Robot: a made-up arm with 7 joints. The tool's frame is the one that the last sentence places.
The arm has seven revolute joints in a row. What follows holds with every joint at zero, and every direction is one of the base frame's. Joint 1 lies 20 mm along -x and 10 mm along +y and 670 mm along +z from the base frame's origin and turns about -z. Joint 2 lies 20 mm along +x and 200 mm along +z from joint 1 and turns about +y. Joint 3 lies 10 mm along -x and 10 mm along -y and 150 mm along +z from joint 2 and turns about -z. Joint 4 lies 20 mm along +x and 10 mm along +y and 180 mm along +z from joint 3 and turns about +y. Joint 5 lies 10 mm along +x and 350 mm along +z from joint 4 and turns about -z. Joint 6 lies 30 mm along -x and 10 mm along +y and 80 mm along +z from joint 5 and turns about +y. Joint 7 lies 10 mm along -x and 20 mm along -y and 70 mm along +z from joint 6 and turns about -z. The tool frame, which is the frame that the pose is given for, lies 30 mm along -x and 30 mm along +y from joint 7; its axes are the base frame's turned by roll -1.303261, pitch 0.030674 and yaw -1.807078 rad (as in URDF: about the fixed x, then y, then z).
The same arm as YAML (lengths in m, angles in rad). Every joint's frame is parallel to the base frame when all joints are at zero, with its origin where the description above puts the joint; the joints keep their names.
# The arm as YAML. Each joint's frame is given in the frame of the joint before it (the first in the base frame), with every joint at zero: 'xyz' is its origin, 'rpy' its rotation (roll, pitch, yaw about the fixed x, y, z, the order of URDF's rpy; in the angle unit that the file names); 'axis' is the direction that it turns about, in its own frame. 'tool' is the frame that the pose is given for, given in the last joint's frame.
units:
  length: m
  angle: rad
joints:
  - name: joint 1
    type: revolute
    origin:
      xyz: [-0.02, 0.01, 0.67]
      rpy: [0.0, 0.0, 0.0]
    axis: [0.0, 0.0, -1.0]
  - name: joint 2
    type: revolute
    origin:
      xyz: [0.02, 0.0, 0.2]
      rpy: [0.0, 0.0, 0.0]
    axis: [0.0, 1.0, 0.0]
  - name: joint 3
    type: revolute
    origin:
      xyz: [-0.01, -0.01, 0.15]
      rpy: [0.0, 0.0, 0.0]
    axis: [0.0, 0.0, -1.0]
  - name: joint 4
    type: revolute
    origin:
      xyz: [0.02, 0.01, 0.18]
      rpy: [0.0, 0.0, 0.0]
    axis: [0.0, 1.0, 0.0]
  - name: joint 5
    type: revolute
    origin:
      xyz: [0.01, 0.0, 0.35]
      rpy: [0.0, 0.0, 0.0]
    axis: [0.0, 0.0, -1.0]
  - name: joint 6
    type: revolute
    origin:
      xyz: [-0.03, 0.01, 0.08]
      rpy: [0.0, 0.0, 0.0]
    axis: [0.0, 1.0, 0.0]
  - name: joint 7
    type: revolute
    origin:
      xyz: [-0.01, -0.02, 0.07]
      rpy: [0.0, 0.0, 0.0]
    axis: [0.0, 0.0, -1.0]
tool:
  origin:
    xyz: [-0.03, 0.03, 0.0]
    rpy: [-1.3033, 0.0307, -1.8071]

